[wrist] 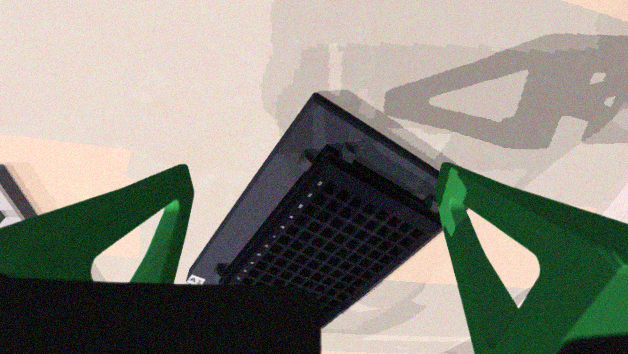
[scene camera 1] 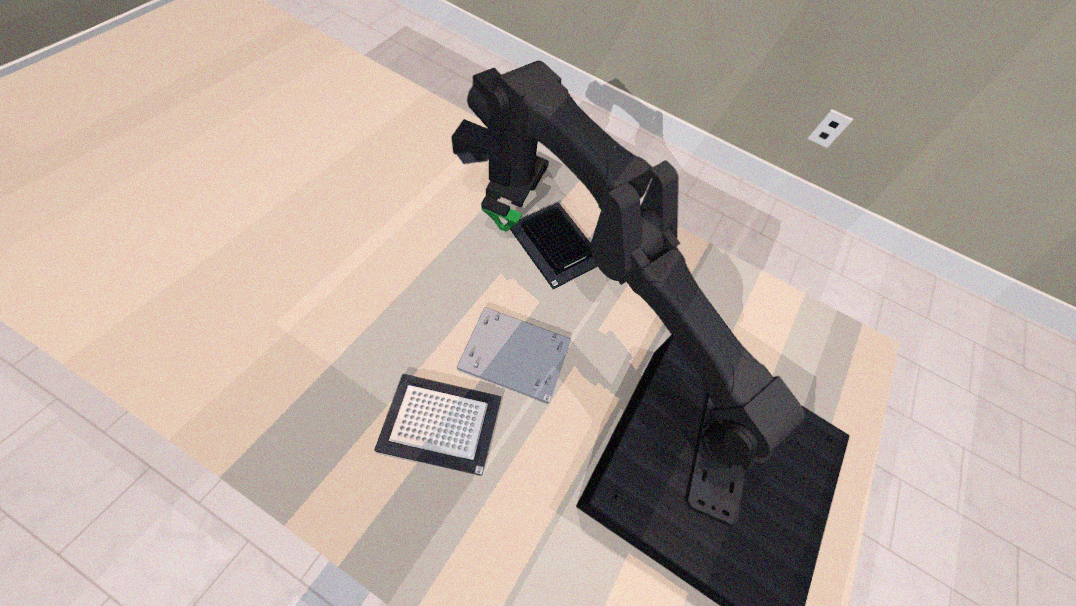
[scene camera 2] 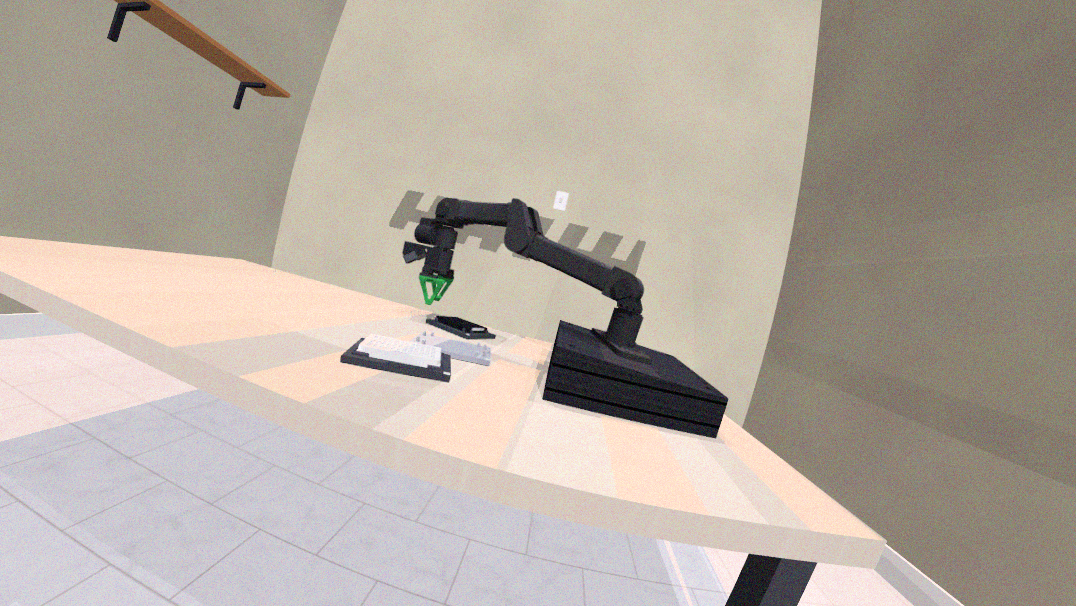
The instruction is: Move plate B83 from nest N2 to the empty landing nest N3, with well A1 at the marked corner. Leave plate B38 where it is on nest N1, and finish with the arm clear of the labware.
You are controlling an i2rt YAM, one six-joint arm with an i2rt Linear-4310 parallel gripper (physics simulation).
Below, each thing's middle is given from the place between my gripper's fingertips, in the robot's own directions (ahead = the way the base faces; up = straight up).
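I find that my hand is 5 cm above the grey nest plate (scene camera 1: 506, 351), 10 cm past it and 24 cm to the right of it.
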